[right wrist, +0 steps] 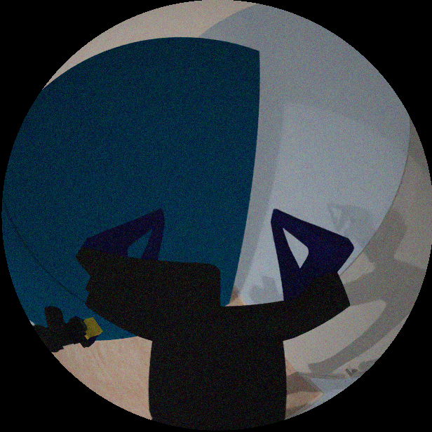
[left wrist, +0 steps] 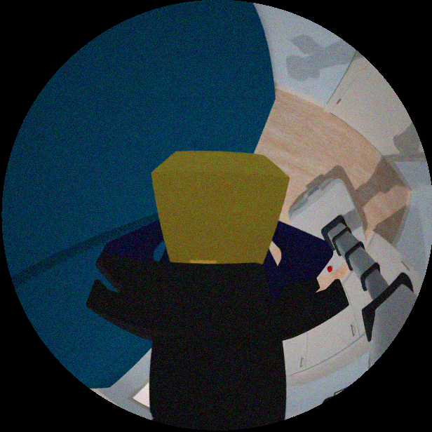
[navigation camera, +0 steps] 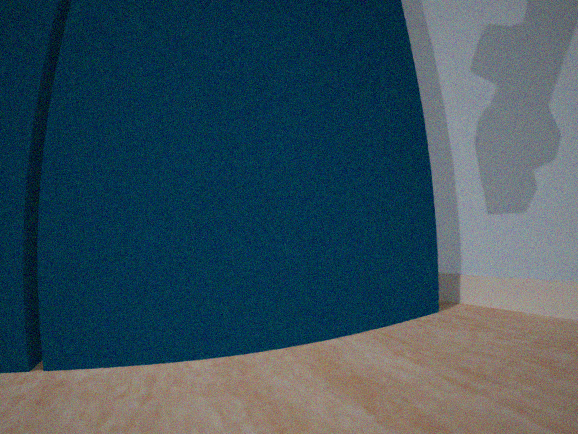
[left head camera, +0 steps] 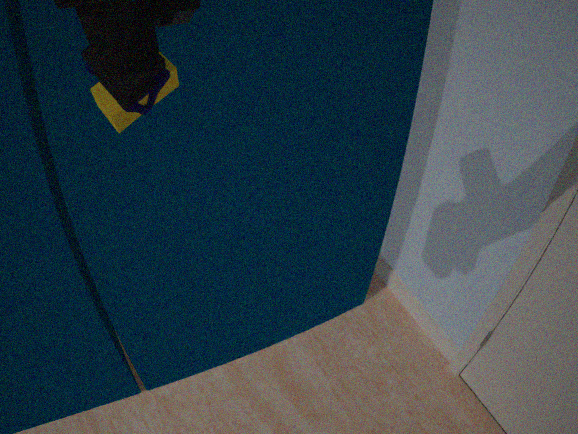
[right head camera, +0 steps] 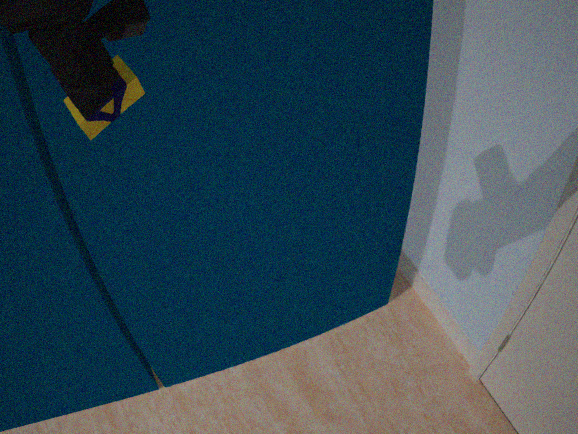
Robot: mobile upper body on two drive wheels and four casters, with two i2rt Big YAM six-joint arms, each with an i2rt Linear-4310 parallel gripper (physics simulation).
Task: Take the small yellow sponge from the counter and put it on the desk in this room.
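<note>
The small yellow sponge is held in the air. My left gripper is shut on it; in the left wrist view the sponge hides the fingertips. Behind it stands a large dark blue surface. My right gripper is open and empty in the right wrist view, facing the blue surface and the pale wall. It does not show in the head views. I cannot make out a desk or its top in these views.
Dark blue panels with a dark seam rise from the wooden floor. A pale wall with an arm shadow meets them at the right. A pale cabinet stands at the lower right.
</note>
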